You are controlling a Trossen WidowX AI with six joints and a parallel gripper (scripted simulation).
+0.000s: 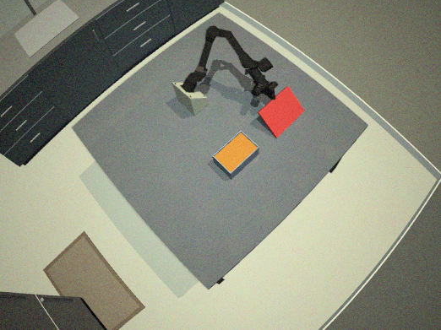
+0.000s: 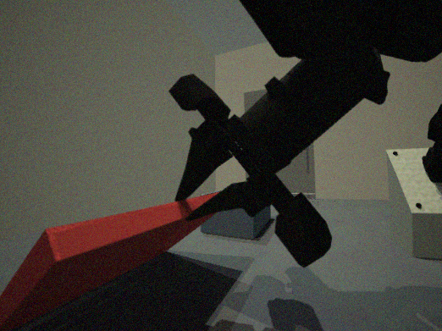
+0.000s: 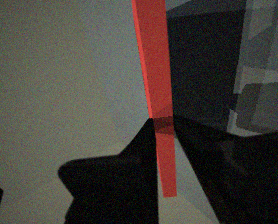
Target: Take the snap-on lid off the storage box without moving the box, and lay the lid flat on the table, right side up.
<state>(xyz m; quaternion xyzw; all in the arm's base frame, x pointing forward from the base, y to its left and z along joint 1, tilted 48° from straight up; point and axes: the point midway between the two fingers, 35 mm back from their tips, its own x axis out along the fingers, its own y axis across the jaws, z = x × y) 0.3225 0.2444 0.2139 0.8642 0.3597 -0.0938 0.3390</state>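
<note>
The red lid lies 7 cm ahead of my gripper tip and 5 cm below it. Round my gripper tip: grey-blue storage box 35 cm to the right, 9 cm ahead, 6 cm below.
</note>
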